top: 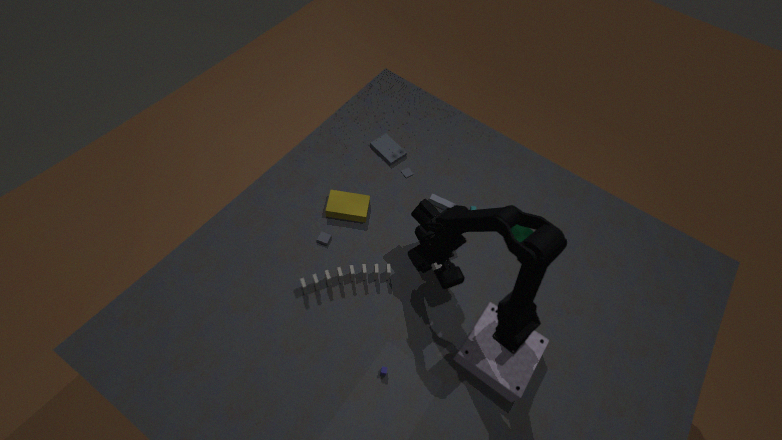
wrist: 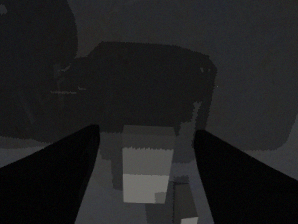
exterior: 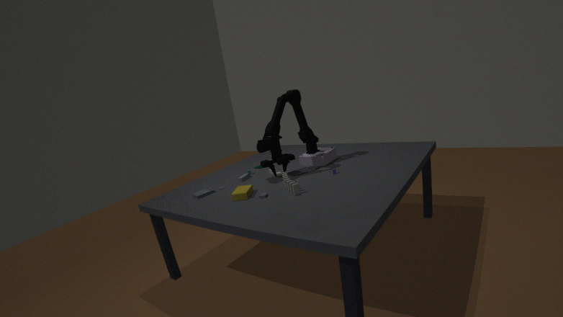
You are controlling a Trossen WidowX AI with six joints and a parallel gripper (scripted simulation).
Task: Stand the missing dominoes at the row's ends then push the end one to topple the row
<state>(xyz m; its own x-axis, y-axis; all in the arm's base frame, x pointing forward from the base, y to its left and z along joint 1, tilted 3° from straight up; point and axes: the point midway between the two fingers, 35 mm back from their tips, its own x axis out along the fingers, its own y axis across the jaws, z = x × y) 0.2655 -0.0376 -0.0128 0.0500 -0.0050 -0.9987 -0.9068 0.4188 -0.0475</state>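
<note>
My gripper tip is now 310 mm short of the yellow block, 40 mm to the right of it and 20 mm below it. The rest, counted from my gripper tip: green card: 280 mm to the right, 120 mm behind; teal cube: 230 mm to the right, 30 mm ahead, 10 mm above; grey bar: 180 mm to the right, 110 mm ahead, 10 mm above.
</note>
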